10 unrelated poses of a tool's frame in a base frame.
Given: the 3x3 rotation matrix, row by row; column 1 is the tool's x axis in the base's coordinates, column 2 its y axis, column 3 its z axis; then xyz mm. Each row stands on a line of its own.
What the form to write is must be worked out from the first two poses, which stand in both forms.
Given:
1:
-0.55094, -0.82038, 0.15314
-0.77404, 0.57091, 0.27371
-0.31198, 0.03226, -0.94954
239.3, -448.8, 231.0
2:
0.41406, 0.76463, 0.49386
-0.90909, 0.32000, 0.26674
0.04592, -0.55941, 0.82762
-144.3, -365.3, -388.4
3:
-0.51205, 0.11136, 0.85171
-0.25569, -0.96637, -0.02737
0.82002, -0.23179, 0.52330
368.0, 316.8, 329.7
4:
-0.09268, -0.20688, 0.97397
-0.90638, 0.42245, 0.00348
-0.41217, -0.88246, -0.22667
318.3, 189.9, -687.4
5:
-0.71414, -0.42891, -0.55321
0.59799, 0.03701, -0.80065
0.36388, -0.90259, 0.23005
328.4, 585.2, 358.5
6:
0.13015, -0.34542, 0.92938
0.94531, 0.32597, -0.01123
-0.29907, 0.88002, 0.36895
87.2, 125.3, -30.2
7:
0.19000, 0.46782, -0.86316
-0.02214, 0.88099, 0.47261
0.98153, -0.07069, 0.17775
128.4, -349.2, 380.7
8:
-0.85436, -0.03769, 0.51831
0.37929, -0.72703, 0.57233
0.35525, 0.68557, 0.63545
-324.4, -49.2, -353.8
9:
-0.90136, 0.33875, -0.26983
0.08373, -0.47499, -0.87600
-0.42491, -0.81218, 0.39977
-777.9, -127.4, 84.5
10:
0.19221, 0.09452, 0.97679
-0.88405, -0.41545, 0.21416
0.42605, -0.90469, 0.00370
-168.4, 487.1, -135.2
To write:
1: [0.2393, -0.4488, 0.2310, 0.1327, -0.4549, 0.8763, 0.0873]
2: [-0.1443, -0.3653, -0.3884, 0.8003, -0.2581, 0.1399, -0.5229]
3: [0.3680, 0.3168, 0.3297, 0.1059, -0.4824, 0.0748, -0.8663]
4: [0.3183, 0.1899, -0.6874, 0.5251, -0.4218, 0.6599, -0.3330]
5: [0.3284, 0.5852, 0.3585, 0.3718, -0.0685, -0.6167, 0.6905]
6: [0.0872, 0.1253, -0.0302, 0.6755, 0.3299, 0.4547, 0.4777]
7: [0.1284, -0.3492, 0.3807, 0.7498, -0.1812, -0.6151, -0.1634]
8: [-0.3244, -0.0492, -0.3538, 0.1162, 0.2435, 0.3507, 0.8968]
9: [-0.7779, -0.1274, 0.0845, 0.0765, 0.2085, 0.5066, -0.8331]
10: [-0.1684, 0.4871, -0.1352, 0.4417, -0.6332, 0.3117, -0.5538]
